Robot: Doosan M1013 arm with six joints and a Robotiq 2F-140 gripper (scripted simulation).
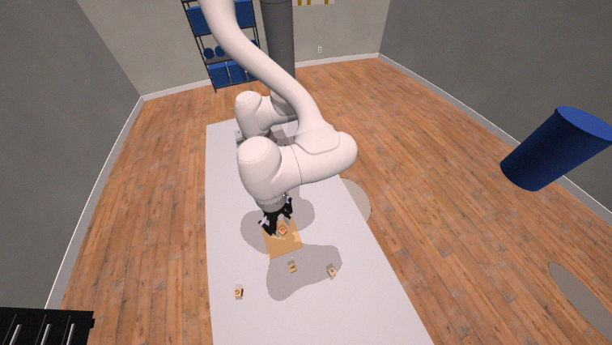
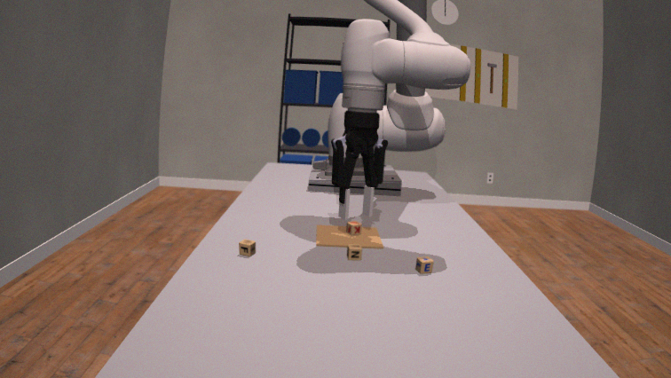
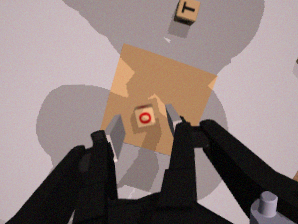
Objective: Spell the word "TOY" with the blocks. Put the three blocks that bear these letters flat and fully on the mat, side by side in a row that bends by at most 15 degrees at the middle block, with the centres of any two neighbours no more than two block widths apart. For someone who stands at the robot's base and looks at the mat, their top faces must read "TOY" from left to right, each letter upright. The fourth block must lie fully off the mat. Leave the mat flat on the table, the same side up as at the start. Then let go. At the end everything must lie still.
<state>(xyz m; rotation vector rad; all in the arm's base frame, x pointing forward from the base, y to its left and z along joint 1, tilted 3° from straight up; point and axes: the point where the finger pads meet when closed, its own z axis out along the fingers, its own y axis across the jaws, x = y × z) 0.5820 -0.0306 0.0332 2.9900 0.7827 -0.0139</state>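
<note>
My gripper is now 70 mm above the tan mat, 10 mm to the left of it and 10 mm short of it. The rest, counted from my hand: T block 150 mm ahead, 60 mm below, 10 mm to the right.
</note>
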